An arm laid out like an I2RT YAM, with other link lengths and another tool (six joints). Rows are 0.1 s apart.
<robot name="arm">
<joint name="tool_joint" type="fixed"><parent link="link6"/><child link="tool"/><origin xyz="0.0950 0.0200 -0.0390" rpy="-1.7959 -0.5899 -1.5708"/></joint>
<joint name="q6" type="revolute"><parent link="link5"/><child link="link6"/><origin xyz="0.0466 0.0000 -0.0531" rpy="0.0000 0.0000 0.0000"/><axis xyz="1 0 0"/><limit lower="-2.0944" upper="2.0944"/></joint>
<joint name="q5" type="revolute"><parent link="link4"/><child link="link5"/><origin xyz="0.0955 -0.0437 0.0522" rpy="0.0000 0.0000 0.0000"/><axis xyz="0 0 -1"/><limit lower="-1.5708" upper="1.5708"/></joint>
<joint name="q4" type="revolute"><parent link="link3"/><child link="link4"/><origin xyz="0.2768 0.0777 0.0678" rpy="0.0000 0.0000 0.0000"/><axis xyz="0 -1 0"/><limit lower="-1.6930" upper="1.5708"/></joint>
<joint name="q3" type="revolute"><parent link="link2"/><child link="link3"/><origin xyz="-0.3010 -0.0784 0.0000" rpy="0.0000 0.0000 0.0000"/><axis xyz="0 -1 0"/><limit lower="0.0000" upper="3.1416"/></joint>
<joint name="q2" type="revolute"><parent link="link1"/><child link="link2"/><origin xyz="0.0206 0.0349 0.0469" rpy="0.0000 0.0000 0.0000"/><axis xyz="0 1 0"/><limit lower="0.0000" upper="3.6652"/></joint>
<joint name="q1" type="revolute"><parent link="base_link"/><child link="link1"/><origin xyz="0.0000 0.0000 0.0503" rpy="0.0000 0.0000 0.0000"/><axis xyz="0 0 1"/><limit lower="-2.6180" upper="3.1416"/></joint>
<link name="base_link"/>
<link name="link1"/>
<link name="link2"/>
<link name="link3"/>
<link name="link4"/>
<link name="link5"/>
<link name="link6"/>
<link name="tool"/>
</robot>
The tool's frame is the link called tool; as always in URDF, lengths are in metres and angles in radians.
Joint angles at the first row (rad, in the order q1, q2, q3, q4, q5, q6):
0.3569 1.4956 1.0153 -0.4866 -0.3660 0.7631
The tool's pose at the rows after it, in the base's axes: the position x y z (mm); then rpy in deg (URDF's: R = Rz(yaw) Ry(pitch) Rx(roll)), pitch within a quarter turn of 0, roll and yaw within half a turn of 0:
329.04, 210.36, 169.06, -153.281, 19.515, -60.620
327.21, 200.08, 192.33, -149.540, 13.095, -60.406
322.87, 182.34, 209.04, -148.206, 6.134, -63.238
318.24, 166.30, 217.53, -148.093, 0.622, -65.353
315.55, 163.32, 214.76, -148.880, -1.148, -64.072
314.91, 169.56, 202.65, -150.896, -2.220, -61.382
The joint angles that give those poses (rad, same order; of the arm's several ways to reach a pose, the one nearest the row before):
0.3694 1.4360 1.0225 -0.4713 -0.3531 0.6975
0.3782 1.3594 1.0393 -0.5026 -0.2608 0.6456
0.3851 1.2873 1.0558 -0.5625 -0.1337 0.6067
0.3878 1.2427 1.0687 -0.6155 -0.0376 0.5674
0.3882 1.2415 1.0695 -0.6308 -0.0303 0.5297
0.4061 1.2747 1.0695 -0.6323 -0.0337 0.4946

